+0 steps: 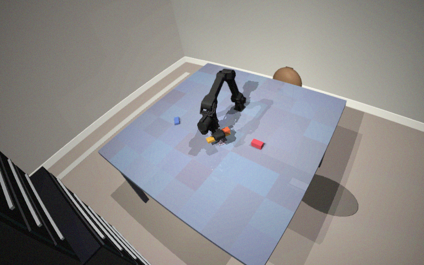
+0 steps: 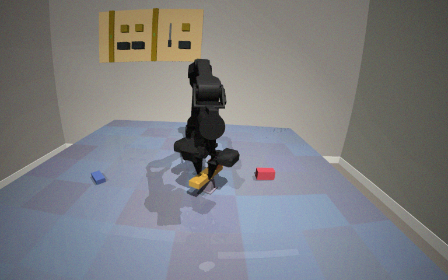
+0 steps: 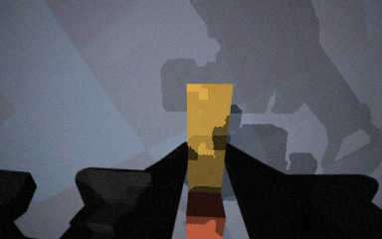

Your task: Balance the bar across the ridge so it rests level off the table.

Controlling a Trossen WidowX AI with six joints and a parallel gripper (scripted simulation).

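My gripper tip is now 4 cm past the bar, 2 cm to the right of it and 1 cm below it. Round my gripper tip: small blue block (3 cm behind, 38 cm to the right, 5 cm below); then red block (11 cm behind, 22 cm to the left, 5 cm below).
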